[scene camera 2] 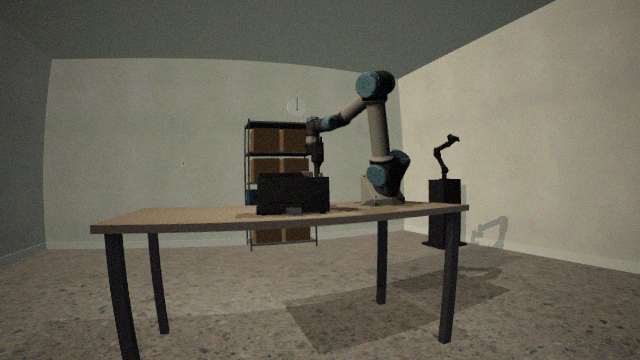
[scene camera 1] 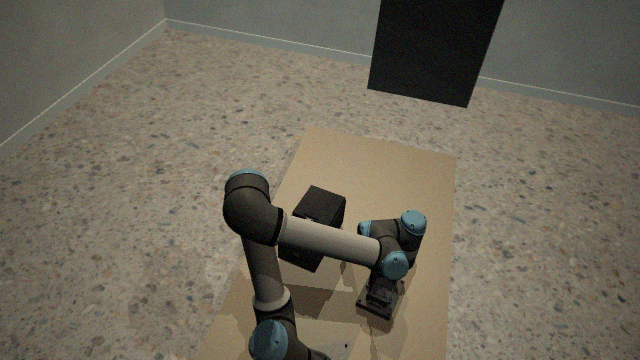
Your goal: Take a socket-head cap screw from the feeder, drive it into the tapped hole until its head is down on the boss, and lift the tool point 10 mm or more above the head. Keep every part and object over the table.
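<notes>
The screw feeder, a black box (scene camera 1: 327, 200) (scene camera 2: 292, 196), stands on the table, partly covered by my forearm in scene camera 1. A dark fixture with a flat base plate (scene camera 1: 369, 308) sits beside it under my wrist. My screwdriver (scene camera 2: 317, 173) points straight down in scene camera 2, its tip partly hidden behind the top of the feeder. In scene camera 1 the wrist hides the tool's tip. The screw, the tapped hole and the boss cannot be made out, and whether the bit carries a screw cannot be told.
The wooden table (scene camera 1: 390, 165) (scene camera 2: 170, 217) carries the robot's base (scene camera 2: 382, 201) at its right in scene camera 2. A small grey block (scene camera 2: 294, 211) is by the feeder's foot. A shelf rack (scene camera 2: 247, 165) and a black pedestal (scene camera 2: 444, 212) with a small arm stand beyond the table.
</notes>
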